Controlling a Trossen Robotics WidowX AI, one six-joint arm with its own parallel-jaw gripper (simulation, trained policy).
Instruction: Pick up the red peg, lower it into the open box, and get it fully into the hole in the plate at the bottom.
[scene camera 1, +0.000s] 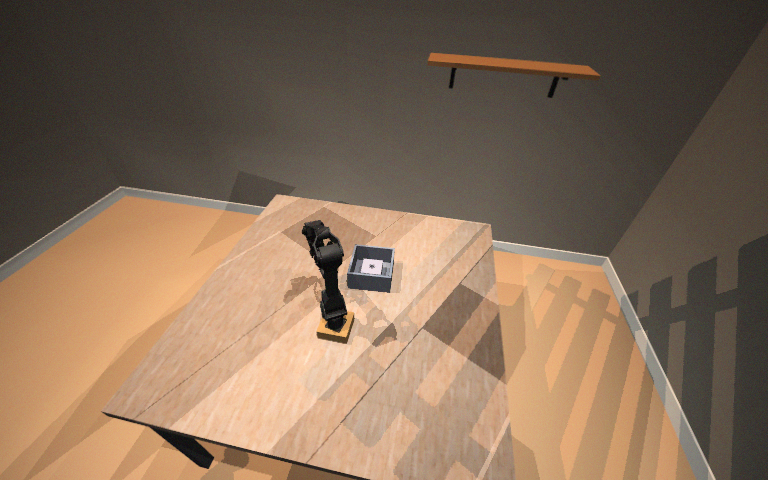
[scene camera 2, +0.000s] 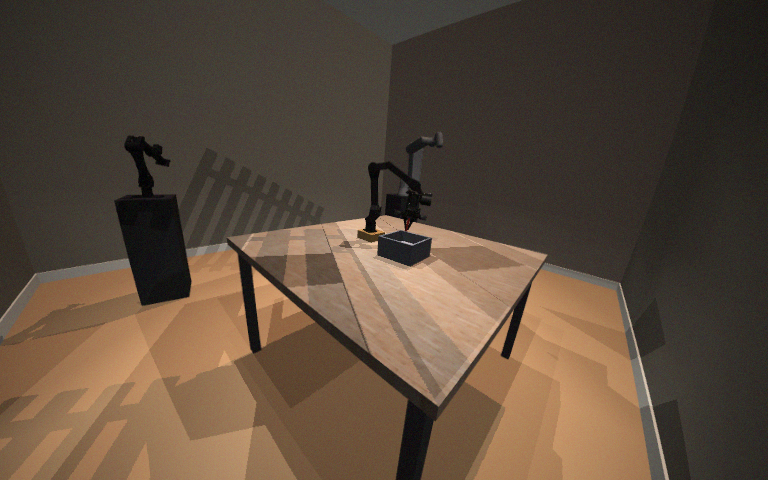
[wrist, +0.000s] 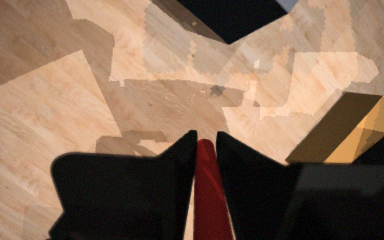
Labels:
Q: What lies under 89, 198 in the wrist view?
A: My gripper.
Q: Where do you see a dark box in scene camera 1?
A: At 356, 280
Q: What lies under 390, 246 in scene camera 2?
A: A dark box.

